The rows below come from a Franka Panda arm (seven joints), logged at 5 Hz.
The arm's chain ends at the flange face. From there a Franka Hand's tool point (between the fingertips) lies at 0.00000 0.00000 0.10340 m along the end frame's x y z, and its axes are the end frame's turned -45 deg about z.
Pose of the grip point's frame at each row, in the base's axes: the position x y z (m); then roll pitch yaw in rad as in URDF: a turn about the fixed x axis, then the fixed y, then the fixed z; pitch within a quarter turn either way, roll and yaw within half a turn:
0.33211, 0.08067, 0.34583, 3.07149, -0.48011, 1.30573
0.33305, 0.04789, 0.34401, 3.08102, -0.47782, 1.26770
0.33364, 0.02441, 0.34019, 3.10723, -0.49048, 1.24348
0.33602, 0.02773, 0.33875, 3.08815, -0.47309, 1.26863
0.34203, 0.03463, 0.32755, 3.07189, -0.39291, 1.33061
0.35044, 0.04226, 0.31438, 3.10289, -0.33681, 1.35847
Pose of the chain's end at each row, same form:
0.31264, 0.03659, 0.43731, -2.83236, -0.37958, 0.44330
0.31291, 0.00446, 0.43566, -2.82830, -0.37167, 0.40818
0.31463, -0.02054, 0.43135, -2.80179, -0.36239, 0.38664
0.31675, -0.01554, 0.43066, -2.82769, -0.36378, 0.41215
0.32564, -0.00202, 0.42284, -2.90188, -0.32175, 0.49225
0.33933, 0.00972, 0.41190, -2.92466, -0.26251, 0.53774

